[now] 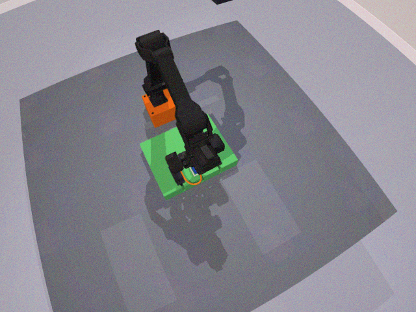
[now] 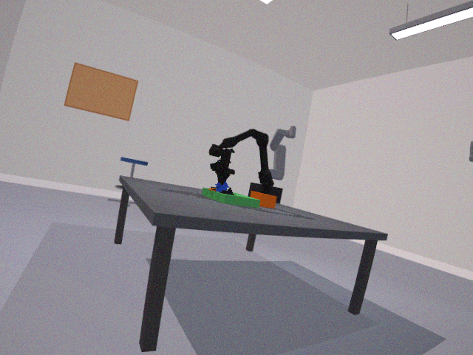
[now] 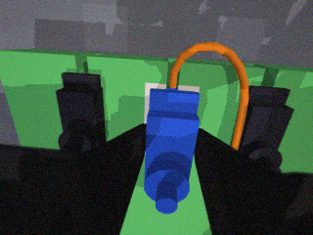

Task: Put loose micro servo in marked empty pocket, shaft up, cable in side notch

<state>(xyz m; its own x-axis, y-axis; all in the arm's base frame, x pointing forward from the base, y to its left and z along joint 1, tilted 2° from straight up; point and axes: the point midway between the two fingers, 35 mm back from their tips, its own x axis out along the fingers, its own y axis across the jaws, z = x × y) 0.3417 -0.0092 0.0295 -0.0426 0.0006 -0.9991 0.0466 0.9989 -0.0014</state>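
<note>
Right now my gripper tip is 120 mm past the green deck, 70 mm above it and 10 mm to the right of it.
</note>
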